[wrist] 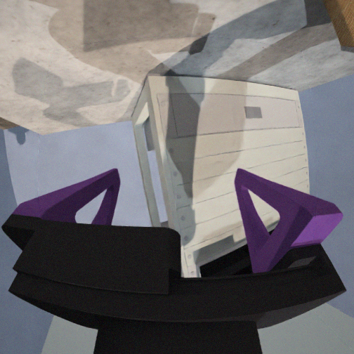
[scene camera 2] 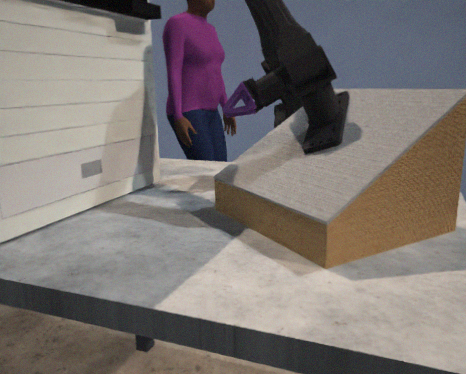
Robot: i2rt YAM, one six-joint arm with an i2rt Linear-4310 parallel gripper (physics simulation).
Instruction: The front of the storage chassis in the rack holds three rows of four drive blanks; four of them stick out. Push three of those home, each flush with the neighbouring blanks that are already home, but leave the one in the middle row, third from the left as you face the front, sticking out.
Scene:
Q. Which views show the rack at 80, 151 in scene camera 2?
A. The wrist view and scene camera 2: all of them.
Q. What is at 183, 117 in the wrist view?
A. A rack.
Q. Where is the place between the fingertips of my gripper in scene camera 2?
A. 224, 113

